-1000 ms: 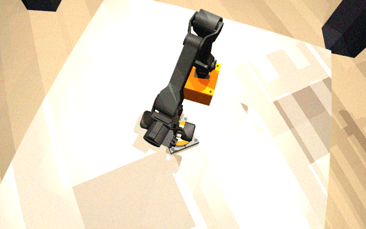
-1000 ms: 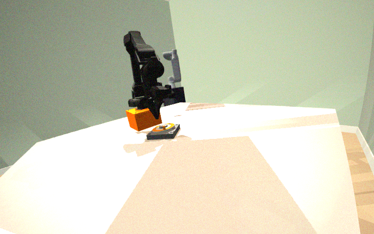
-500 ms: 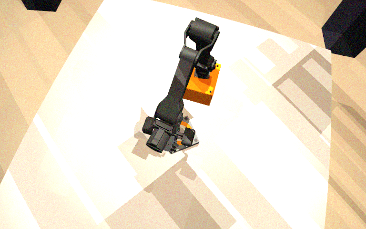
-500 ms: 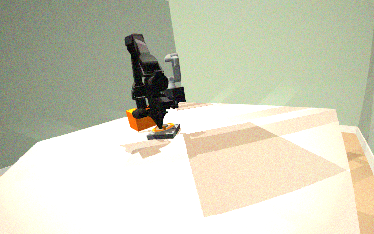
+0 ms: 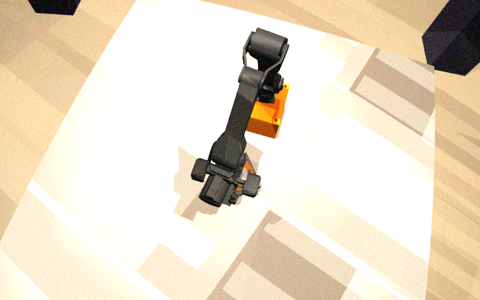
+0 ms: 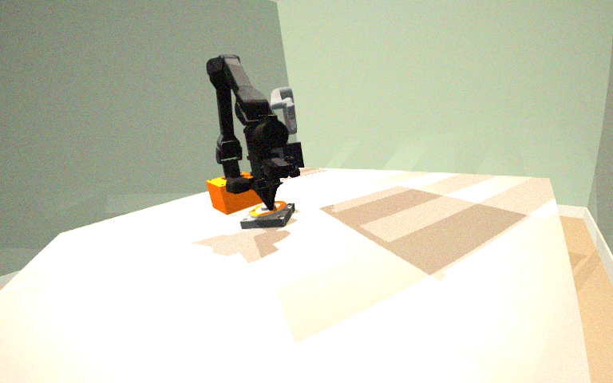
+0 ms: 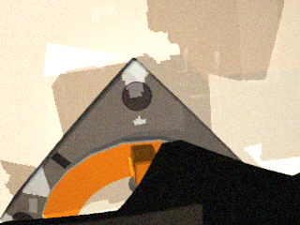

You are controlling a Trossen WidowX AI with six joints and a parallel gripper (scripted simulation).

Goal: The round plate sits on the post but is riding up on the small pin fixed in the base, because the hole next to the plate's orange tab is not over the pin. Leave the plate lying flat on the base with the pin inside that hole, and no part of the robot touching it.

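Right now the round plate is 20 mm to the left of my gripper tip and 20 mm behind it. From my gripper tip the other things lie so: square grey base (50 mm behind, 30 mm to the left, 20 mm below).
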